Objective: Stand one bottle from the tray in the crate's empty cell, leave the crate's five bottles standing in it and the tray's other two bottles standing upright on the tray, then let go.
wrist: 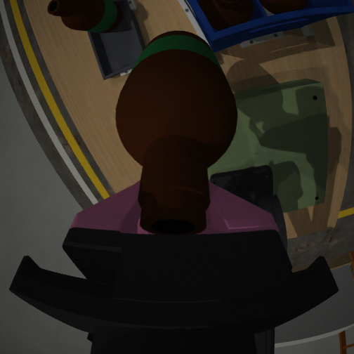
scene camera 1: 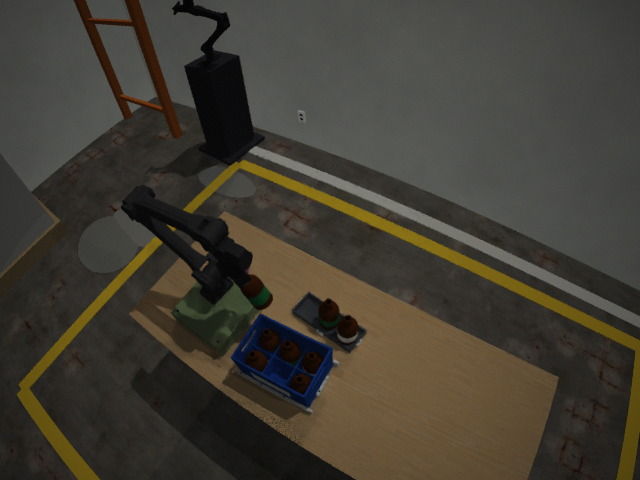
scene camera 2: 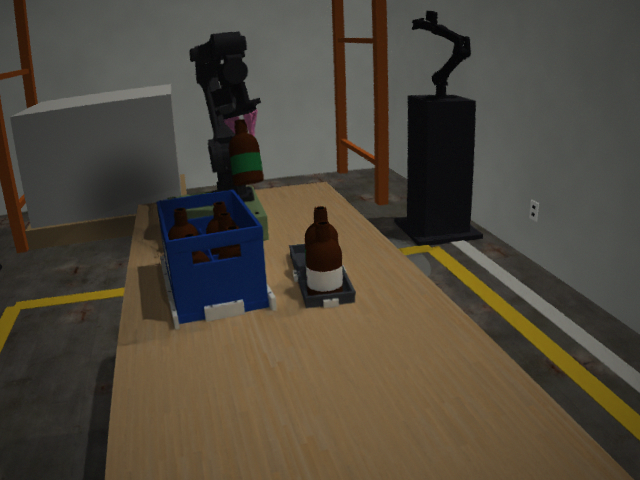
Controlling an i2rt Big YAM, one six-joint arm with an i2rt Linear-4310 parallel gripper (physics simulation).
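Places are measured from the arm's base along level axes (x ahead, y left, z up), in metres.
Where they show: arm's base, origin of its link: (scene camera 1: 216,288).
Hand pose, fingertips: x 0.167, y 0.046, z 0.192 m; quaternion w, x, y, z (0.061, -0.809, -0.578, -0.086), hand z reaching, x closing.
Note:
Each offset is from my fingertips to the top centre of the thing. "spot": to the spot under its first point. Level surfaces: height alone.
My gripper (scene camera 2: 241,122) (wrist: 173,178) is shut on the neck of a brown bottle with a green band {0.014 m right, 0.045 m ahead, 0.064 m up} (scene camera 1: 256,291) (scene camera 2: 245,159) (wrist: 176,105). The bottle hangs tilted in the air beside the crate, on the arm base's side, higher than the crate's rim. The blue crate {0.122 m right, 0.239 m ahead, 0.092 m down} (scene camera 1: 281,392) (scene camera 2: 217,281) (wrist: 220,41) holds five brown bottles; its empty cell {spot: 0.142 m right, 0.220 m ahead, 0.259 m down} (scene camera 1: 279,370) is the middle one of the row at the table's near edge in scene camera 1. A green-banded bottle {0.126 m left, 0.248 m ahead, 0.107 m down} (scene camera 1: 328,312) (wrist: 102,15) and a white-banded bottle {0.111 m left, 0.339 m ahead, 0.107 m down} (scene camera 1: 347,329) (scene camera 2: 324,263) stand upright on the dark tray (scene camera 1: 306,308) (scene camera 2: 349,289) (wrist: 117,59).
The green arm base (scene camera 1: 217,317) (scene camera 2: 260,212) (wrist: 292,145) stands on the wooden table {0.267 m down} (scene camera 1: 439,403) (scene camera 2: 310,392) close to the crate. White brackets {spot: 0.196 m right, 0.399 m ahead, 0.237 m down} (scene camera 1: 310,409) (scene camera 2: 224,310) sit around the crate's foot. The tray lies across a narrow gap from the crate.

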